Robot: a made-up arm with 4 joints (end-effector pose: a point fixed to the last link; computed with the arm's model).
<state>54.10 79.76 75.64 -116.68</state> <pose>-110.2 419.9 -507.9 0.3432 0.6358 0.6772 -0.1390</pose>
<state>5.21 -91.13 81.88 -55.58</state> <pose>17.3 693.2 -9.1 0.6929 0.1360 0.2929 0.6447</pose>
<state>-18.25 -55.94 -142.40 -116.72</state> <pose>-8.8 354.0 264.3 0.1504 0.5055 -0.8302 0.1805</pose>
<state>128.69 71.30 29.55 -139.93</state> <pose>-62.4 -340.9 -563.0 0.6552 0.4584 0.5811 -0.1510</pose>
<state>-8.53 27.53 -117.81 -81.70</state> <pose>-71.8 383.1 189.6 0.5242 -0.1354 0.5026 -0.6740</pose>
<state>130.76 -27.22 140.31 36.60</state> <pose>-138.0 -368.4 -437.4 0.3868 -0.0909 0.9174 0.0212</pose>
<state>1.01 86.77 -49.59 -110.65</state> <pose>-100.2 488.8 239.3 0.6089 -0.3841 -0.1102 -0.6853</pose>
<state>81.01 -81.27 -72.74 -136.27</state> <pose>42.0 -67.0 -390.6 0.5612 0.4556 -0.6733 0.1555</pose>
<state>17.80 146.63 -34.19 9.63</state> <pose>-176.0 484.6 -4.9 0.2938 0.2613 -0.9095 0.1351</pose>
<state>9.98 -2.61 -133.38 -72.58</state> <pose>-81.6 421.1 65.1 0.2835 -0.2767 0.4847 -0.7798</pose>
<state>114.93 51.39 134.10 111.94</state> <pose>-113.5 -350.3 -429.4 0.3408 -0.4083 0.8286 -0.1749</pose>
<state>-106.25 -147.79 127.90 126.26</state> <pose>70.9 -254.7 619.6 0.8280 0.2726 -0.4588 -0.1721</pose>
